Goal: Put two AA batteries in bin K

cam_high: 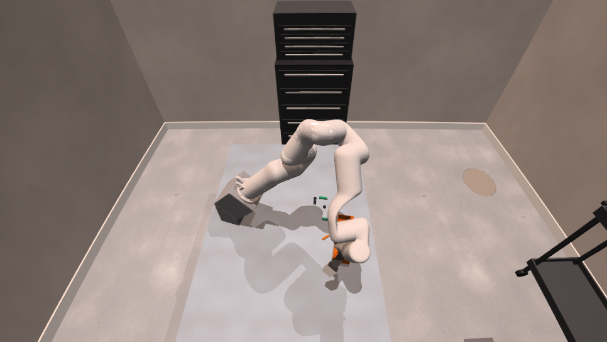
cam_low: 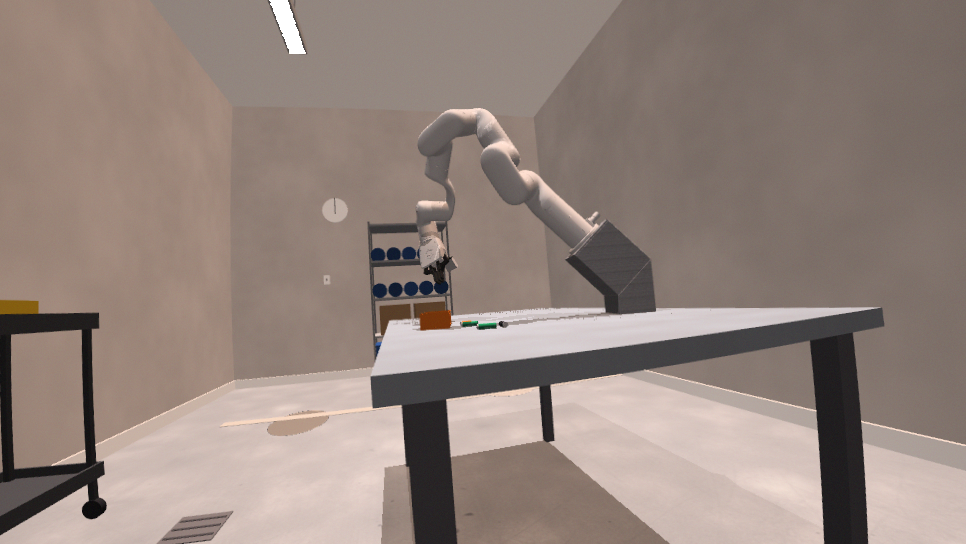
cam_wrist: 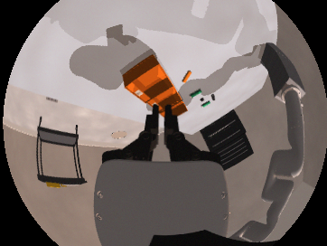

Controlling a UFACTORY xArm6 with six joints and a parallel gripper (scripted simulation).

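Right now the orange bin row is 20 mm ahead of my hand, 140 mm to the left of it and 140 mm below it. Also, from my hand: dark AA battery 160 mm behind, 380 mm to the left, 160 mm below; then small orange piece 70 mm behind, 150 mm to the left, 160 mm below.
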